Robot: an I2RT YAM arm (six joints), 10 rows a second.
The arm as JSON. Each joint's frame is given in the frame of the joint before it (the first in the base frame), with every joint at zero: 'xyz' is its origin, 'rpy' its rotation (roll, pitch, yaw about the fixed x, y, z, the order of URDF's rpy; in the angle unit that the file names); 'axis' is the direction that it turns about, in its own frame. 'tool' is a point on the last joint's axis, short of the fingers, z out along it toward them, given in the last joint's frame.
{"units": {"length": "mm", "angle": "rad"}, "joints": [
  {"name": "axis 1", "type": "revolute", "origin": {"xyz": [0.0, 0.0, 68.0], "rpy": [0.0, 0.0, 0.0]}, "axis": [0.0, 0.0, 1.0]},
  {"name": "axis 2", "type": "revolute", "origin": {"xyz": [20.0, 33.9, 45.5], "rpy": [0.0, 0.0, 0.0]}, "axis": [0.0, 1.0, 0.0]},
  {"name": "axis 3", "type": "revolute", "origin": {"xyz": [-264.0, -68.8, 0.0], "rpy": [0.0, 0.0, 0.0]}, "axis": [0.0, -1.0, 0.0]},
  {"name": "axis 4", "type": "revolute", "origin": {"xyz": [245.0, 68.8, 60.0], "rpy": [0.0, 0.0, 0.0]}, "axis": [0.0, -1.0, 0.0]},
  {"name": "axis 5", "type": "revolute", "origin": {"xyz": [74.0, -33.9, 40.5], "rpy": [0.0, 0.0, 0.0]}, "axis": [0.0, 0.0, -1.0]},
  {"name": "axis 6", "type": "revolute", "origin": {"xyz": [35.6, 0.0, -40.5], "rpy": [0.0, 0.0, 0.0]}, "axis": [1.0, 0.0, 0.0]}
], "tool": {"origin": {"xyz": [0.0, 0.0, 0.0], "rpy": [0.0, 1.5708, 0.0]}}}
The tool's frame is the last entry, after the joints.
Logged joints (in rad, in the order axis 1, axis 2, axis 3, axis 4, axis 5, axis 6), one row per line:
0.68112 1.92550 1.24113 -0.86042 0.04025 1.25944
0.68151 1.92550 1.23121 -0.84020 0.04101 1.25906
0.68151 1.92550 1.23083 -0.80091 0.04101 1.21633
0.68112 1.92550 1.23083 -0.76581 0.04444 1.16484
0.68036 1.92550 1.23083 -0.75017 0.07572 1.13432
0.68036 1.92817 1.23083 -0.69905 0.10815 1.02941
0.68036 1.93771 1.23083 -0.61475 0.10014 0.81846
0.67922 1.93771 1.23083 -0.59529 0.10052 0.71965
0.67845 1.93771 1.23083 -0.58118 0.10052 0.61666
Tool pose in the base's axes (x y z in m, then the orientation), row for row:
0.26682 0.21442 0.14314 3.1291 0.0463 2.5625
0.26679 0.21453 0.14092 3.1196 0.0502 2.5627
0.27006 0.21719 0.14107 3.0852 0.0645 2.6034
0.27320 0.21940 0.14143 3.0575 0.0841 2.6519
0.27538 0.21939 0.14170 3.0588 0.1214 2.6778
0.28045 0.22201 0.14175 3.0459 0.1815 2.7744
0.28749 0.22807 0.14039 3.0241 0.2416 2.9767
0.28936 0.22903 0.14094 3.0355 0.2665 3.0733
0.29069 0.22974 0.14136 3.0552 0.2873 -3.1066
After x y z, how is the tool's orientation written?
As angles about the fixed x, y, z axes (roll, pitch, yaw), in radians.
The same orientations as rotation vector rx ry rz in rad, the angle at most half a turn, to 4 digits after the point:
0.8829 2.9650 -0.0019
0.8803 2.9590 0.0104
0.8119 2.9544 0.0570
0.7313 2.9490 0.0930
0.6829 2.9248 0.0791
0.5250 2.8973 0.0897
0.2173 2.8800 0.1404
0.0775 2.8676 0.1391
-0.0678 2.8523 0.1305

